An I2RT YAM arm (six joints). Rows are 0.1 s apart.
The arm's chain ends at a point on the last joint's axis. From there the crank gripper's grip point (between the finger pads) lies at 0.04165 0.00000 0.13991 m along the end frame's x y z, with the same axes.
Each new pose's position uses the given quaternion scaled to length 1; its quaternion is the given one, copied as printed.
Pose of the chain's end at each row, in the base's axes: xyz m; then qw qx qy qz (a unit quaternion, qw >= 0):
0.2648 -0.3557 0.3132 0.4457 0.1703 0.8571 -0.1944
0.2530 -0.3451 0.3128 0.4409 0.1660 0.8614 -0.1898
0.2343 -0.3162 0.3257 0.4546 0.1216 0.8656 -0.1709
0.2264 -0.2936 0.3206 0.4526 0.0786 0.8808 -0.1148
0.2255 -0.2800 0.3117 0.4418 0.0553 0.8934 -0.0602
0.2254 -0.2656 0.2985 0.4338 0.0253 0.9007 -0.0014
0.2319 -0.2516 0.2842 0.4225 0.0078 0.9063 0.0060
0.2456 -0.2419 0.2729 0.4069 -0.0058 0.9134 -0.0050
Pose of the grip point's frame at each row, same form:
0.3397 -0.4186 0.2049 0.4457 0.1703 0.8571 -0.1944
0.3273 -0.4064 0.2031 0.4409 0.1660 0.8614 -0.1898
0.3154 -0.3708 0.2173 0.4546 0.1216 0.8656 -0.1709
0.3114 -0.3304 0.2077 0.4526 0.0786 0.8808 -0.1148
0.3099 -0.3000 0.1943 0.4418 0.0553 0.8934 -0.0602
0.3088 -0.2672 0.1787 0.4338 0.0253 0.9007 -0.0014
0.3123 -0.2502 0.1624 0.4225 0.0078 0.9063 0.0060
0.3218 -0.2431 0.1484 0.4069 -0.0058 0.9134 -0.0050

